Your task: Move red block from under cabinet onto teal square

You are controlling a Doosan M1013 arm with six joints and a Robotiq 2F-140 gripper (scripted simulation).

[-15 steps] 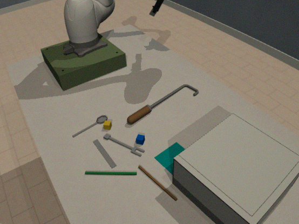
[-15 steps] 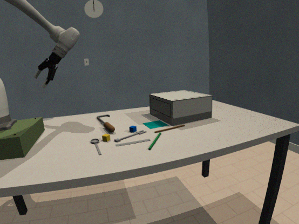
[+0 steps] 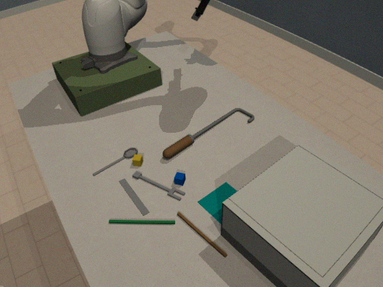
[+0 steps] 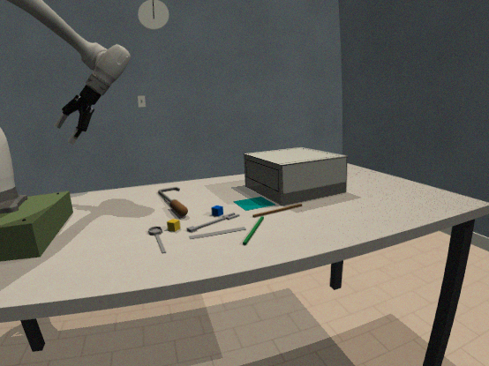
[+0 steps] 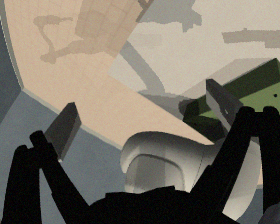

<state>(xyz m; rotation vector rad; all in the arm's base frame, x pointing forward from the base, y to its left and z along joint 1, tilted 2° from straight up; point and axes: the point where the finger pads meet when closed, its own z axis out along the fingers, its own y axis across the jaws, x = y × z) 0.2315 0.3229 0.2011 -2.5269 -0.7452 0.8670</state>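
Now: the blue cube 43 cm ahead of my hand, 55 cm to the right of it and 26 cm below it. The rest, counted from my hand: grey forked tool (39 cm ahead, 61 cm to the right, 27 cm below); yellow cube (28 cm ahead, 59 cm to the right, 26 cm below); grey spoon-like tool (23 cm ahead, 61 cm to the right, 27 cm below).
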